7 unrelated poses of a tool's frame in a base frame.
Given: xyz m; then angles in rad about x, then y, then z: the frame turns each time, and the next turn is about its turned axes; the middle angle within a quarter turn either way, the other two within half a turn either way.
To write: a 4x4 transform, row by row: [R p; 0 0 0 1], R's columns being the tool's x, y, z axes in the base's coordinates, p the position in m. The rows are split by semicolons. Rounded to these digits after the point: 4 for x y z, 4 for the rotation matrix.
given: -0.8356 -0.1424 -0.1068 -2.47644 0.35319 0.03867
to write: 0.9376 -0.0363 0.3459 -0.8356; -0.2437 -0.7780 0.5791 -0.1424; 0.2481 -0.6272 -0.7383 -0.1068; 0 0 0 1
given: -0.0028 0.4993 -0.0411 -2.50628 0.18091 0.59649
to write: 0.8138 -0.5526 0.1799 -0.0028; -0.5405 -0.6059 0.5837 0.4993; -0.2135 -0.5723 -0.7918 -0.0411; 0 0 0 1
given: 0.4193 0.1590 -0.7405 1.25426 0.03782 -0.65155
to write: 0.7946 0.6060 0.0378 0.4193; -0.1602 0.2693 -0.9496 0.1590; -0.5857 0.7485 0.3111 -0.7405; 0 0 0 1
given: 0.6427 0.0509 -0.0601 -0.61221 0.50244 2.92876
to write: -0.8566 -0.1851 0.4816 0.6427; 0.4434 -0.7415 0.5037 0.0509; 0.2638 0.6450 0.7172 -0.0601; 0 0 0 1
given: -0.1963 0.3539 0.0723 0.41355 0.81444 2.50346
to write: -0.5512 -0.4088 0.7273 -0.1963; 0.3107 -0.9096 -0.2758 0.3539; 0.7743 0.0740 0.6284 0.0723; 0 0 0 1
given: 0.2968 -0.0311 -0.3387 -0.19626 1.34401 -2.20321
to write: -0.1329 0.1814 0.9744 0.2968; -0.6788 -0.7330 0.0438 -0.0311; 0.7222 -0.6556 0.2205 -0.3387; 0 0 0 1
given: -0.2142 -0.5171 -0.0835 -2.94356 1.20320 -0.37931
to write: 0.3338 0.1331 0.9332 -0.2142; 0.1925 -0.9787 0.0707 -0.5171; 0.9228 0.1560 -0.3523 -0.0835; 0 0 0 1
